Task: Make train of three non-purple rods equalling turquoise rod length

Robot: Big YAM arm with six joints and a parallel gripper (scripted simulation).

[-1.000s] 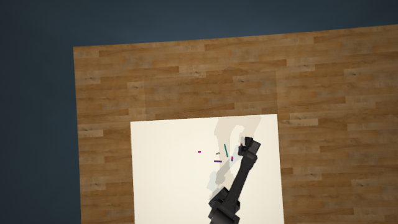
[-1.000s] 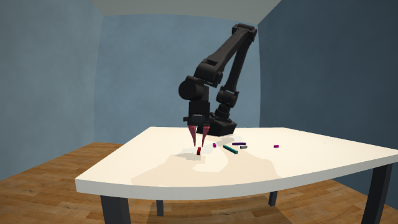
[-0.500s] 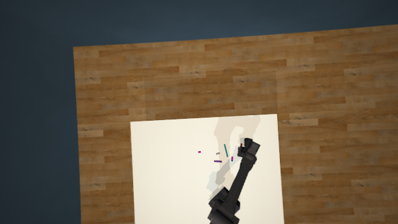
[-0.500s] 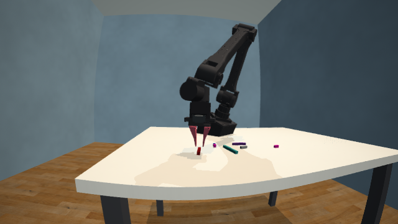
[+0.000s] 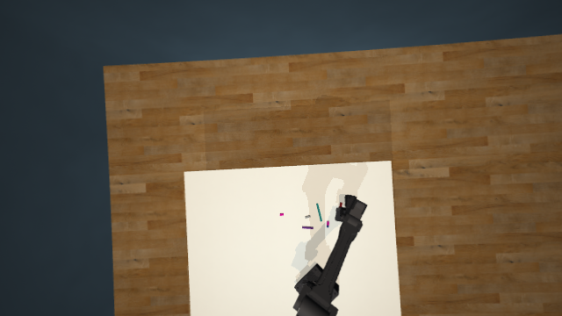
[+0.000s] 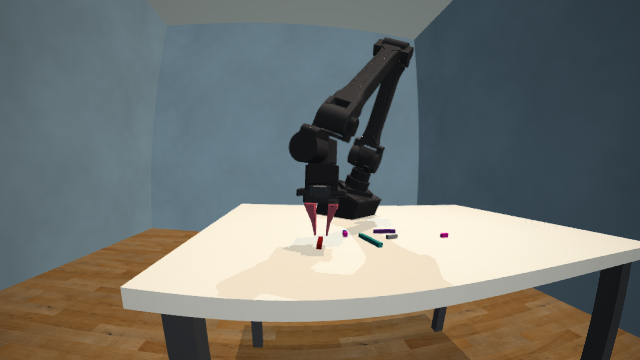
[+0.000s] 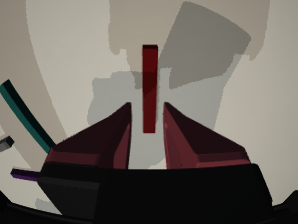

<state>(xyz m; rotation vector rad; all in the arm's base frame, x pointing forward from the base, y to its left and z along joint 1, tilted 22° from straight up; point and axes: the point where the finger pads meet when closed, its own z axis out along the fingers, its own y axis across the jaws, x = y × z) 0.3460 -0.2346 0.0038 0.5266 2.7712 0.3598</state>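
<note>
My gripper is now 2 cm above the red rod. From my hand the other things lie so: blue rod (8 cm behind, 9 cm to the left, 2 cm below); turquoise rod (1 cm ahead, 11 cm to the left, 2 cm below); grey rod (18 cm to the left, 2 cm below).
</note>
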